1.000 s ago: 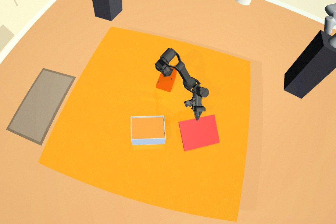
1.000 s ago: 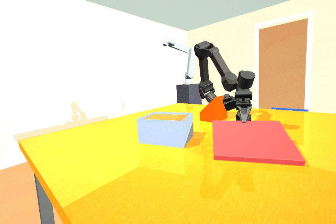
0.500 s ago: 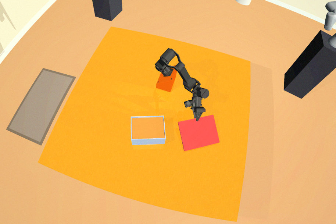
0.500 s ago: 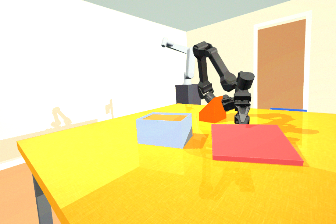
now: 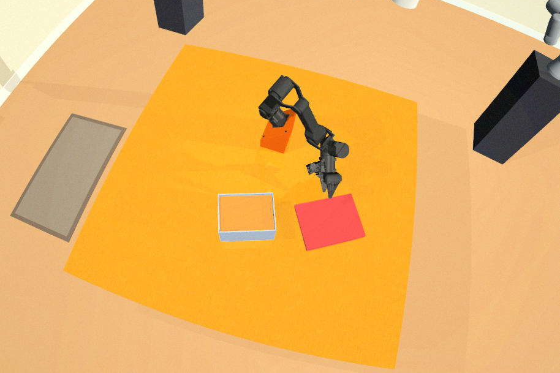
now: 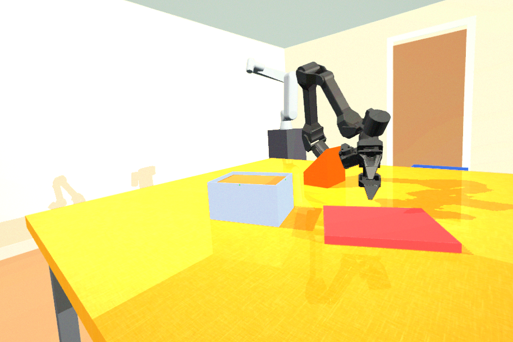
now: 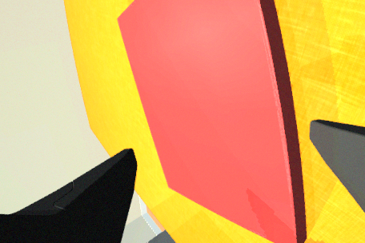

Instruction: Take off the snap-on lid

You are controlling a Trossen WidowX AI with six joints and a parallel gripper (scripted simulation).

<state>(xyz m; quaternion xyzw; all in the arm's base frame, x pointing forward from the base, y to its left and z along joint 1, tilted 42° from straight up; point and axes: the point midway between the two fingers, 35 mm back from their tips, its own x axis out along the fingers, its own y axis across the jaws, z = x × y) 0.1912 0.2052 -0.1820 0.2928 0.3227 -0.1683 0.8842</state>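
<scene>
Now: the red lid 70 mm ahead of my gripper tip, 50 mm to the left of it and 50 mm below it. Round my gripper tip: pale blue storage box: 210 mm ahead, 240 mm to the right, 10 mm below.
</scene>
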